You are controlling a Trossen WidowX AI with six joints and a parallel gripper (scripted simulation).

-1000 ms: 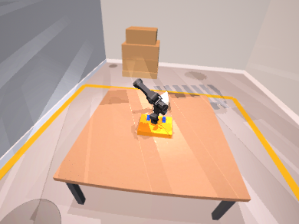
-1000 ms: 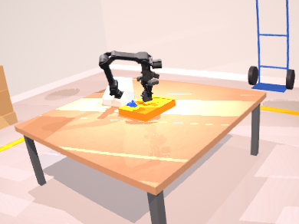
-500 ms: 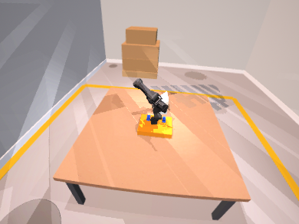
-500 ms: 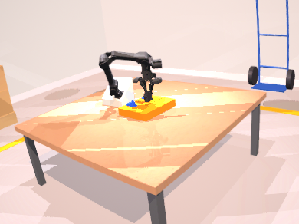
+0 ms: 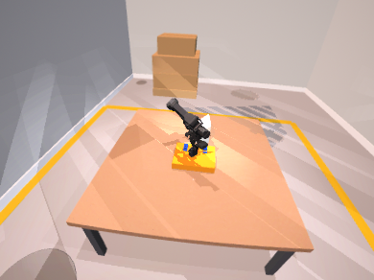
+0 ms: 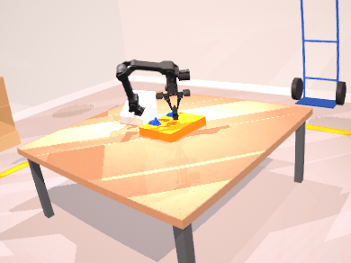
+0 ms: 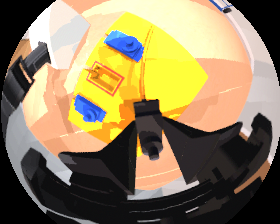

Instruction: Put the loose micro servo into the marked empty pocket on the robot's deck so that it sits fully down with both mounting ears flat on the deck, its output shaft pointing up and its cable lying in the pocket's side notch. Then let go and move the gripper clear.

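Now: the orange-yellow deck 10 mm ahead of my gripper tip and 100 mm below it.
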